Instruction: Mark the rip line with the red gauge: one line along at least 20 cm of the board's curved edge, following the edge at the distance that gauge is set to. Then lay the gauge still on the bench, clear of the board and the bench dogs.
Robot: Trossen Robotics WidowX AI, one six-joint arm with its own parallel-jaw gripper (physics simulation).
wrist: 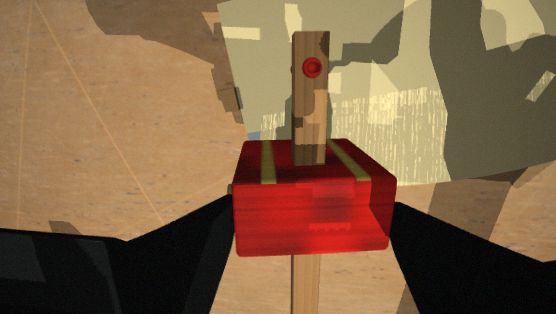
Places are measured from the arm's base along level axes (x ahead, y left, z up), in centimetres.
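Where they show: gripper, fingertip midpoint: (312,208).
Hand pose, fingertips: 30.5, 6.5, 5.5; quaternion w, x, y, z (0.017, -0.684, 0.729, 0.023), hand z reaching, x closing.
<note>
After its pixels a point has its place, as x, y, z.
The red gauge (310,217) @[30.8, 6.6, 6.6] fills the middle of the view, a red block with two yellow strips and a wooden beam through it. The beam's far part, with a small red round piece on its face, reaches over the pale board (390,120) @[32.6, 1.2, -2.7]. My gripper (312,208) @[30.5, 6.5, 5.5] is shut on the gauge's red block, one black finger on each side. The board lies beyond the block, at the upper right, and its curved edge shows below its pale hatched strip. Whether the gauge touches the board cannot be told. No marked line can be made out among the shadows.
The tan bench top (140,110) @[33.4, 20.0, -4.7] spreads to the left and below the board, with thin light lines across it. A small brown block (228,102) @[34.1, 11.9, -2.2], partly in shadow, stands by the board's left edge and may be a bench dog. Dark shadows fall over board and bench.
</note>
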